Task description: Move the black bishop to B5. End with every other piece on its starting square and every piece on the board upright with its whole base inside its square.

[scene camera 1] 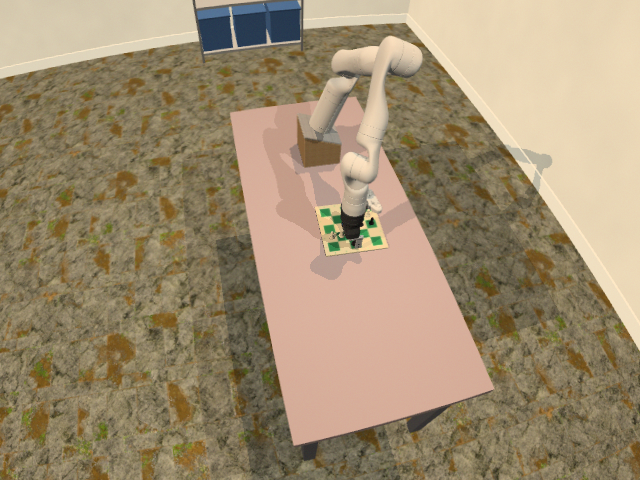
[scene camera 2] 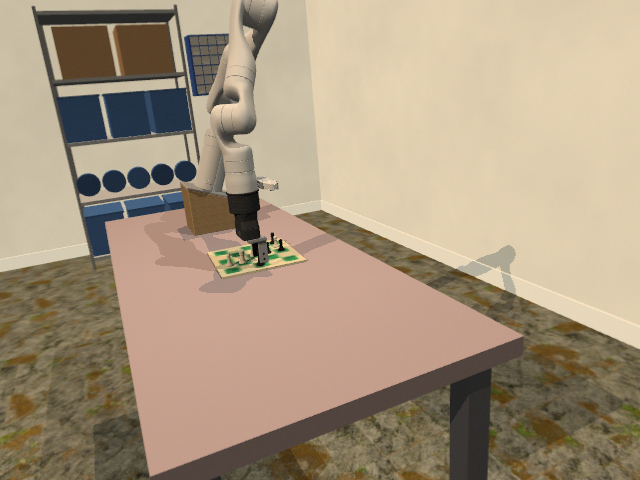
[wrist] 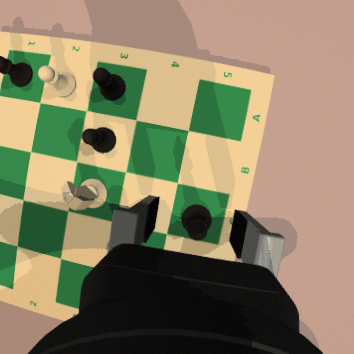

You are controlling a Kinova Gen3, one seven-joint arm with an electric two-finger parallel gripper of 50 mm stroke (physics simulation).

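Places are measured from the arm's base along level axes (x right, y down, z ahead), in metres.
Pixels of known places: gripper, fingertip midpoint: (scene camera 1: 355,240) (scene camera 2: 260,258) (wrist: 194,218); arm's base, link origin: (scene camera 1: 319,126) (scene camera 2: 208,188).
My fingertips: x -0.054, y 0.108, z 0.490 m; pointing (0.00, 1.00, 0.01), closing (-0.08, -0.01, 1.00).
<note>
For each thing: its top centre in the pictures, then the offset to it from my fingertips. "pt": a spot on its surface instead. Level surfaces: height alone.
- black bishop, top centre: (wrist: 197,234) dx +0.002, dy -0.029, dz +0.002 m
- white piece with an angular head, top centre: (wrist: 68,198) dx +0.002, dy -0.025, dz -0.076 m
- white pawn, top centre: (wrist: 41,70) dx -0.071, dy -0.017, dz -0.117 m
- black piece, surface spot: (wrist: 21,74) pt dx -0.071, dy +0.007, dz -0.149 m
- board, surface spot: (scene camera 2: 303,259) (scene camera 1: 386,246) pt dx -0.105, dy +0.014, dz +0.028 m
- pink table, surface height: dy +0.020 m
The black bishop (wrist: 196,221) stands upright on the green C5 square in the wrist view, its base inside the square. My gripper (wrist: 194,218) (scene camera 1: 356,242) (scene camera 2: 258,254) is open, with one finger on each side of the bishop and a gap on both sides. B5 is the cream square beside C5, and no piece stands on it. A black pawn (wrist: 111,87) is on A3 and another black pawn (wrist: 104,140) is on B3. A white piece with an angular head (wrist: 94,194) is on C3. The gripper body hides part of the board.
A white pawn (wrist: 63,85) stands on A2 and a black piece (wrist: 21,74) on A1. The board (scene camera 1: 383,244) (scene camera 2: 303,259) lies on the pink table (scene camera 1: 382,330) (scene camera 2: 310,351). The arm's brown base block (scene camera 1: 321,153) stands behind the board.
</note>
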